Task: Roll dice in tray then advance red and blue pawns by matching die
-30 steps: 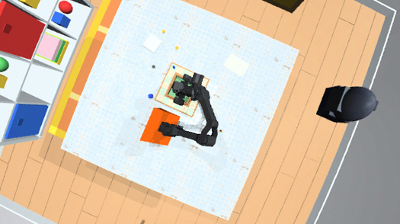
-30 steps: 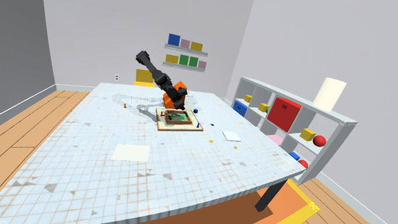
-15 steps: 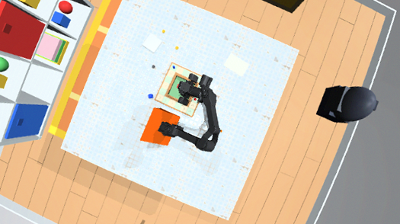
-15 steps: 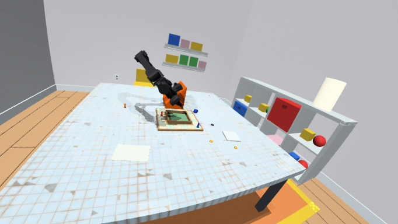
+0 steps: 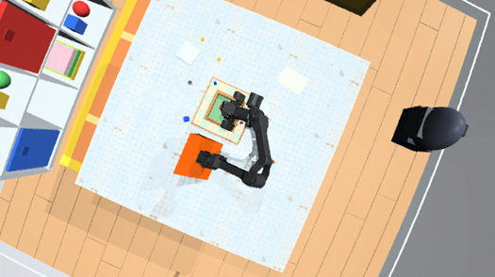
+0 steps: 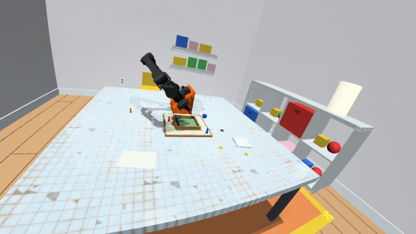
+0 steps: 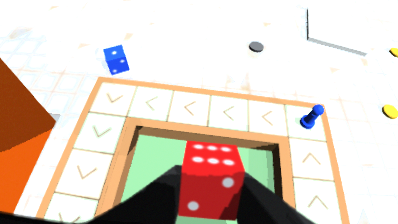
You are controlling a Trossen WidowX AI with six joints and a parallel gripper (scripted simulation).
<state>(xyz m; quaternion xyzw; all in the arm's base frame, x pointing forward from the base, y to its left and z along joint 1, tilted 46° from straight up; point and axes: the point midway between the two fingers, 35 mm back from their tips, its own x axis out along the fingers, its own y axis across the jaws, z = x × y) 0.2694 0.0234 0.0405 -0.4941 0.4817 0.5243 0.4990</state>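
My gripper tip is now right at the red die. Also, from my gripper tip: blue die (130 mm behind, 170 mm to the left, 110 mm below); then blue pawn (110 mm ahead, 110 mm to the left, 90 mm below); then red pawn (20 mm behind, 110 mm to the right, 90 mm below).
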